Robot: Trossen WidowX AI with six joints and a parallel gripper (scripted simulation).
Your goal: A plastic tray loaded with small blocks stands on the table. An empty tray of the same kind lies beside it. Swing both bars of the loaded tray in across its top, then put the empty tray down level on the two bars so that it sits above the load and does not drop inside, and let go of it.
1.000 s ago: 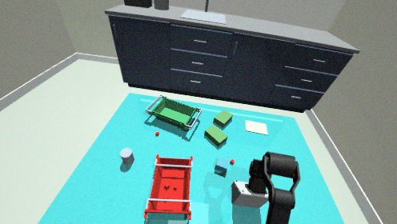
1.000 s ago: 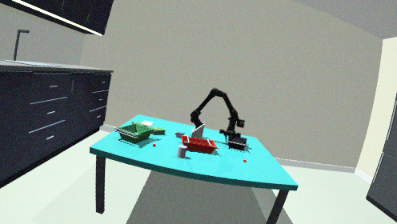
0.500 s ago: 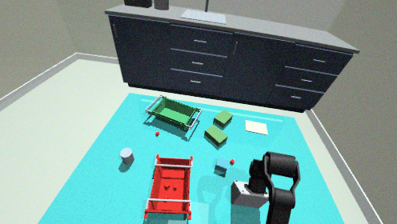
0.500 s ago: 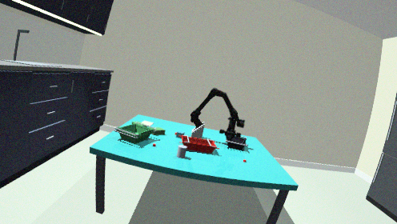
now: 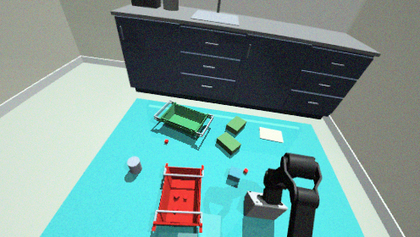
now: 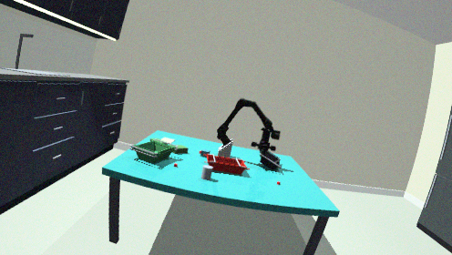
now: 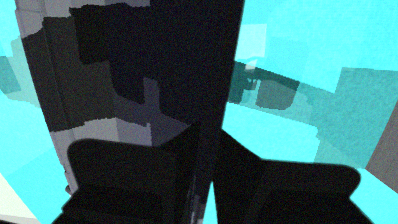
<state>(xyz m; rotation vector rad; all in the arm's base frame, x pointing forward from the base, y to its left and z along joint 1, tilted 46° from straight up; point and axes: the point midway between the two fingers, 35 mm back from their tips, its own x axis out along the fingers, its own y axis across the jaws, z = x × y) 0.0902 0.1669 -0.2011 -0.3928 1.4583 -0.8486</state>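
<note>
Now: the black tray 20 mm ahead of my gripper tip, 70 mm to the left of it and 10 mm above it. The rest, counted from my gripper tip: light blue block: 30 mm ahead, 420 mm to the right, 30 mm below; white flat plate: 250 mm behind, 730 mm to the right, 50 mm below.
</note>
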